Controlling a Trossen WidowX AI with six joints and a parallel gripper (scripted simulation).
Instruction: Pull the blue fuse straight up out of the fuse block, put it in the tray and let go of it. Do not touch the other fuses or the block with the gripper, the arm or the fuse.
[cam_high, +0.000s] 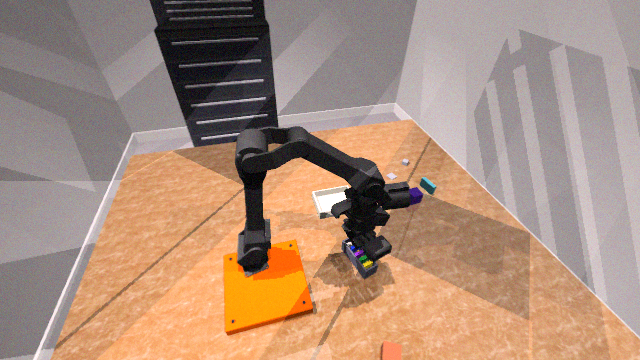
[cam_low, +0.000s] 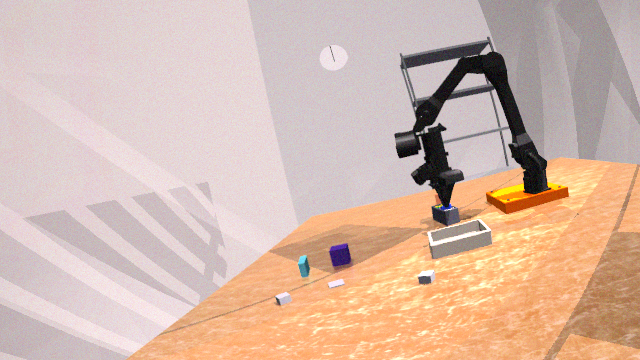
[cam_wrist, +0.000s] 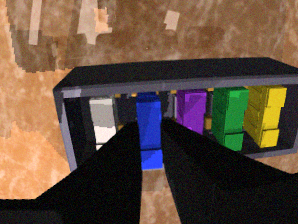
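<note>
Now: the pale tray 200 mm to the left of my gripper tip, 40 mm below it and 40 mm ahead of it. The rest, counted from my gripper tip: purple cube 300 mm ahead, 100 mm to the left, 20 mm below; then blue fuse 10 mm below.
</note>
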